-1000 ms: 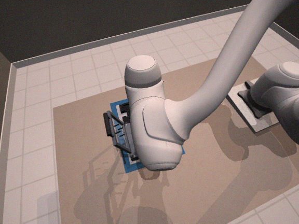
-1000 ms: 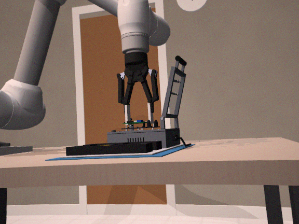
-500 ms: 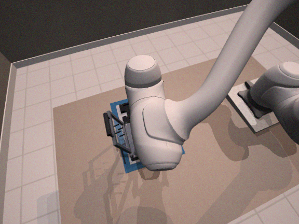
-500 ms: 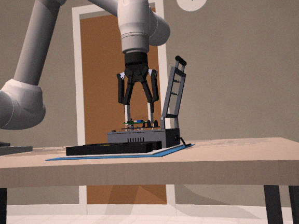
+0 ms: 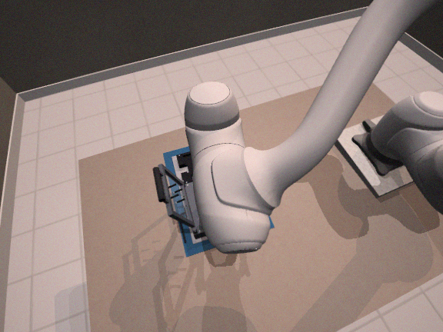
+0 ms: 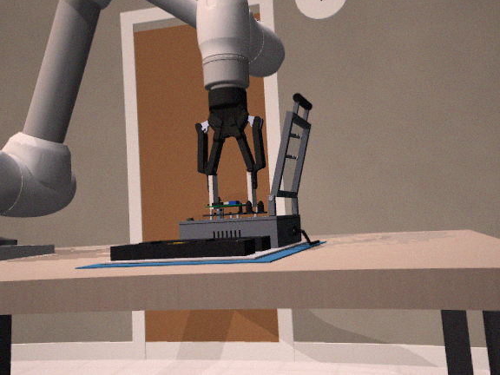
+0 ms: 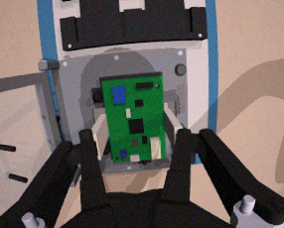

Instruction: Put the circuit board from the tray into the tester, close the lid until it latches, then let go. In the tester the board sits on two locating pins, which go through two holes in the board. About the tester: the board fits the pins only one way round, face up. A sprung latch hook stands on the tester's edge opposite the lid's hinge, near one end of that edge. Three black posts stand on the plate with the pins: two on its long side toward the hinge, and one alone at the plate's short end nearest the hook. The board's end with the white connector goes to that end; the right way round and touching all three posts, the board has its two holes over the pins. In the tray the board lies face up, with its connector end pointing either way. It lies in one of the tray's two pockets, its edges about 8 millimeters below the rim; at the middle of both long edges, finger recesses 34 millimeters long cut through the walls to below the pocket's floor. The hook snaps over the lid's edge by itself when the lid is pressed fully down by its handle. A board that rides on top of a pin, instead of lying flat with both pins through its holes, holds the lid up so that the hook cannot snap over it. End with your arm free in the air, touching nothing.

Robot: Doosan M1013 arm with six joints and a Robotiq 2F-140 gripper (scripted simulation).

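Now: hand 20 mm above the green circuit board. From my hand the other things lie so: latch hook (60 mm behind, 60 mm to the left, 20 mm below); then lid (130 mm ahead, 10 mm to the right, 80 mm above).
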